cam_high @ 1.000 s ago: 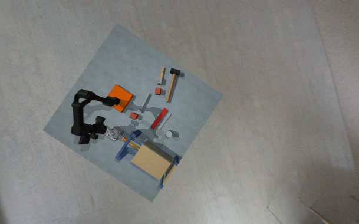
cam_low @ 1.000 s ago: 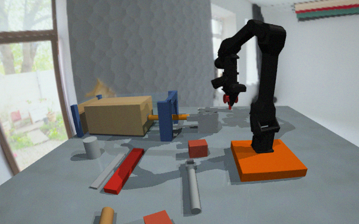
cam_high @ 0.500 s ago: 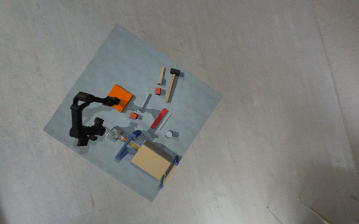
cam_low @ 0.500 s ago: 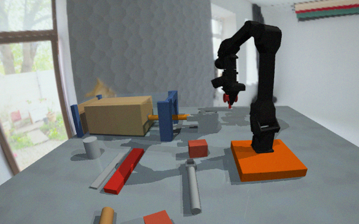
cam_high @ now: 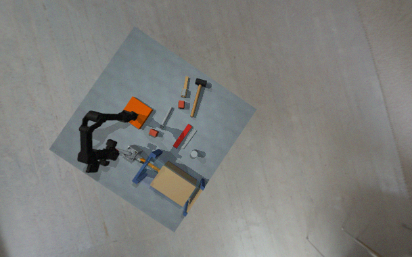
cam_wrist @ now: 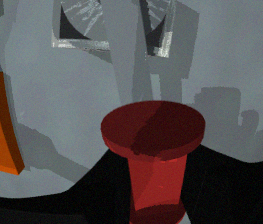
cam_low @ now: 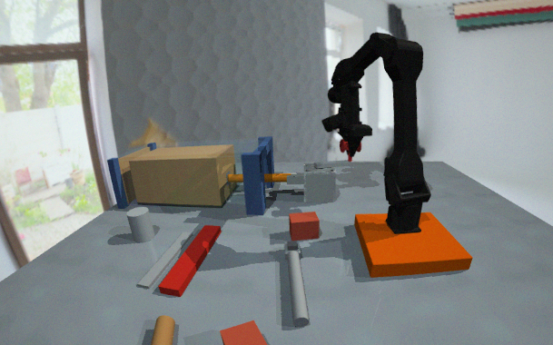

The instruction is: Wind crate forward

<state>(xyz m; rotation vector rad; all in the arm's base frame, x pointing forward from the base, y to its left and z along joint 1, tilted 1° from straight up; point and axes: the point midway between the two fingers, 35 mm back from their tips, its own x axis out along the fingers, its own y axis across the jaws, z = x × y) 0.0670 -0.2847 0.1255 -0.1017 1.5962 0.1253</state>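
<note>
The grey crank handle is 40 mm ahead of my gripper tip, 10 mm to the left of it and 10 mm below it. Round my gripper tip: grey winch 80 mm below, 80 mm ahead, 20 mm to the left; then red knob 20 mm above; then frame 260 mm ahead, 10 mm to the left, 10 mm below.
</note>
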